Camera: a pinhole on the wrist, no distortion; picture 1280 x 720 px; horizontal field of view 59.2 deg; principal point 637.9 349.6 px. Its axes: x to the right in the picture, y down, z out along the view. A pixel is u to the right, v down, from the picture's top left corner.
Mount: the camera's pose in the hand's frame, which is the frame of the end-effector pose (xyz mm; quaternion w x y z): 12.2 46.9 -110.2 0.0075 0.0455 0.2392 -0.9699
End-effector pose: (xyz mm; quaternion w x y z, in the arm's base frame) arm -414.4 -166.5 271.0 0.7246 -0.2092 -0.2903 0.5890
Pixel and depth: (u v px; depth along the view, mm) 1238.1 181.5 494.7
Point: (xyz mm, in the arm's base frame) -594.3 -492.3 544.1
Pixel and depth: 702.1 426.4 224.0
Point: -418.0 -203.5 372.0
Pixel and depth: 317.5 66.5 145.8
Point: -443.3 -126.7 299.7
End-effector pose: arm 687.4 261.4 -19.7 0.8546 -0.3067 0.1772 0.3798
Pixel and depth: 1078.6 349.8 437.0
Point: 696.5 245.7 339.4
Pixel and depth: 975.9 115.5 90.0
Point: 654.2 244.1 -34.4
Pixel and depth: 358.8 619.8 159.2
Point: 760.4 261.2 -4.9
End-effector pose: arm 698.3 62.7 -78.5 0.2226 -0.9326 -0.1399 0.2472
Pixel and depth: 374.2 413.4 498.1
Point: 568.8 389.3 -265.6
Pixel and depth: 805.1 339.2 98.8
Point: 702.1 48.7 -56.4
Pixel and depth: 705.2 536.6 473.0
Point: 477.1 344.4 -148.5
